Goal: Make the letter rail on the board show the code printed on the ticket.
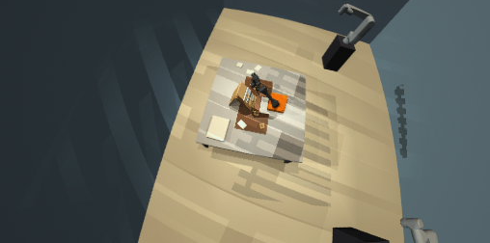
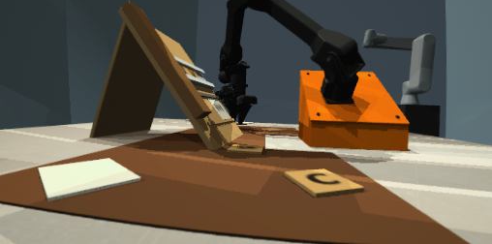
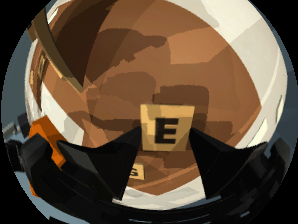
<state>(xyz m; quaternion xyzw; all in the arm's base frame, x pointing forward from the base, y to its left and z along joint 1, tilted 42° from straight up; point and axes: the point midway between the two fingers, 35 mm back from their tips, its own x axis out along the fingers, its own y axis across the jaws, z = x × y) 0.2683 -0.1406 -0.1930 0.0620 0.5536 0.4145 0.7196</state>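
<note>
My gripper tip is 22 cm to the right of the tan tile marked v, 14 cm below it and 10 cm short of it. Also, from my gripper tip: u tile: 27 cm to the left, 14 cm above, 11 cm ahead; then brown mat: 22 cm to the left, 6 cm behind, 2 cm below; then e tile: right at my gripper tip.
</note>
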